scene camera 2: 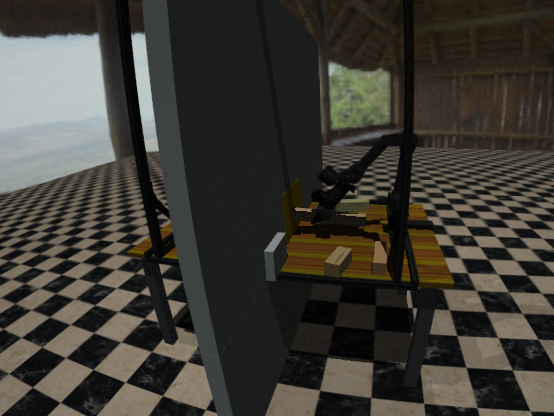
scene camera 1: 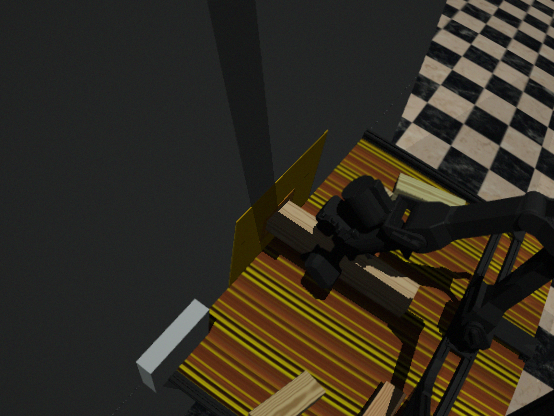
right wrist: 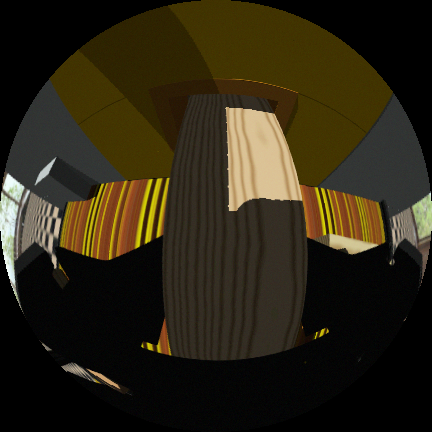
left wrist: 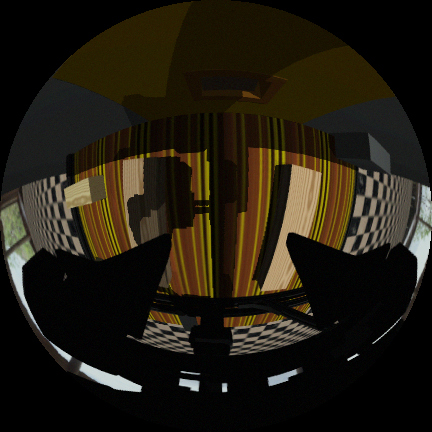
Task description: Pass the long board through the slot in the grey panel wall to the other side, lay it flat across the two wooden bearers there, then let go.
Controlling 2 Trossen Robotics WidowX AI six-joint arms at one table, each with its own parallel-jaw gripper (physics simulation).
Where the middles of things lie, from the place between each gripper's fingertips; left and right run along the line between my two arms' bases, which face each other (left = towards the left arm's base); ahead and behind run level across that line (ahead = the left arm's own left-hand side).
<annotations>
I see my left gripper 32 cm past the grey block (scene camera 1: 160, 361), 16 cm to the left of it and 9 cm above it.
My right gripper is now 310 mm past the grey block and 110 mm to the right of it.
</annotations>
